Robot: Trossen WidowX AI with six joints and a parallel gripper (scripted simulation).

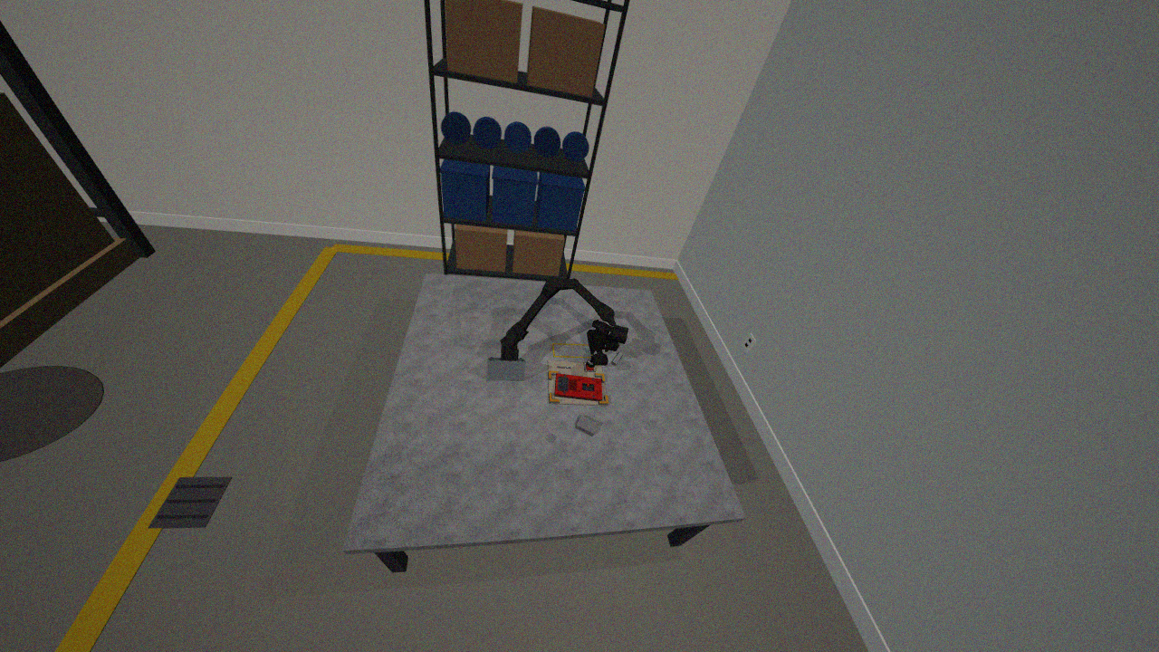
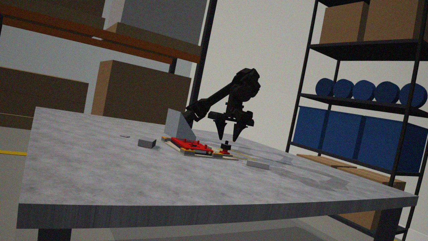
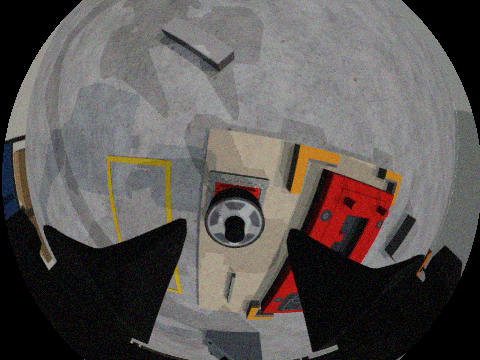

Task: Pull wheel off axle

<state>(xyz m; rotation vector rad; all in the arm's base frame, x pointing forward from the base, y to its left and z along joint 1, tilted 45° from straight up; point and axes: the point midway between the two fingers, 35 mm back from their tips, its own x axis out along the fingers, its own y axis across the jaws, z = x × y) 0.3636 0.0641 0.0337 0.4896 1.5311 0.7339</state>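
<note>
The black wheel lies 2 cm below my gripper tip. Round my gripper tip: black upright axle (1 cm behind, 3 cm below).
</note>
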